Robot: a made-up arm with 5 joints.
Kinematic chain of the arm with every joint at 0, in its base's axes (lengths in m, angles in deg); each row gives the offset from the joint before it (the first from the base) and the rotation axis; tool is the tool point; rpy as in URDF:
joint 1: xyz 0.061 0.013 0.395 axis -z
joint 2: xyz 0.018 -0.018 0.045 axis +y
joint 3: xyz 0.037 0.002 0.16 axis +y
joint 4: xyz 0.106 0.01 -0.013 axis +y
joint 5: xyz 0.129 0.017 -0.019 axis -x
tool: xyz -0.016 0.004 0.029 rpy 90 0 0
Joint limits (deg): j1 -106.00..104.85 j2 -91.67..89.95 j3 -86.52..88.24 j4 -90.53..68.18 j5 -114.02..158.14
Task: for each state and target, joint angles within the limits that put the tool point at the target. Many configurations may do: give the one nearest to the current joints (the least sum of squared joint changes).
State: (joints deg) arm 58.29 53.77 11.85 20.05 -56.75
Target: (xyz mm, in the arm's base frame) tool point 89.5 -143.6 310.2
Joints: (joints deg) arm 75.26 45.60 25.35 29.56 -60.50
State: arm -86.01 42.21 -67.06 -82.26 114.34
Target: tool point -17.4 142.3 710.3
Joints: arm -105.89 35.96 -86.52 -90.53 90.10
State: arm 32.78 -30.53 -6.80 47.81 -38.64
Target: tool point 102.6 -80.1 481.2
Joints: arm 60.98 -40.46 35.87 68.18 -50.38
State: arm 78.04 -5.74 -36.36 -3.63 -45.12
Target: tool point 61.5 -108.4 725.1
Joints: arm 85.86 -37.99 -8.94 11.69 -49.00
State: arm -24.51 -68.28 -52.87 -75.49 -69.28
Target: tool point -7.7 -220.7 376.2
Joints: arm -73.36 -91.52 -86.52 -90.53 -32.28
